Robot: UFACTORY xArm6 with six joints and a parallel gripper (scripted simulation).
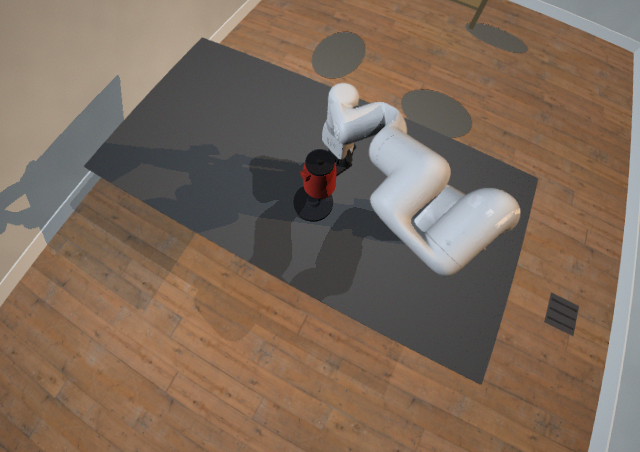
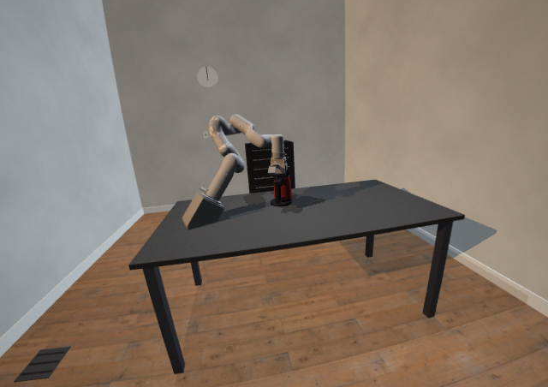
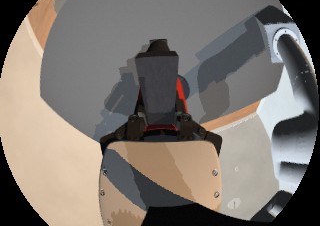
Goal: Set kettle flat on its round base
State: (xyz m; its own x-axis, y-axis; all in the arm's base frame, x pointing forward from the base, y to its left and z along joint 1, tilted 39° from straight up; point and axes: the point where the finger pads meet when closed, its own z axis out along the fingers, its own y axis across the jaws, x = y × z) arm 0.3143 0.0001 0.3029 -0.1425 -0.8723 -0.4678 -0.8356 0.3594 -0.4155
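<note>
Now: the red kettle 10 mm ahead of my hand, 30 mm to the left of it and 50 mm below it. From my hand the other things lie so: round black base (10 mm behind, 120 mm to the left, 180 mm below).
</note>
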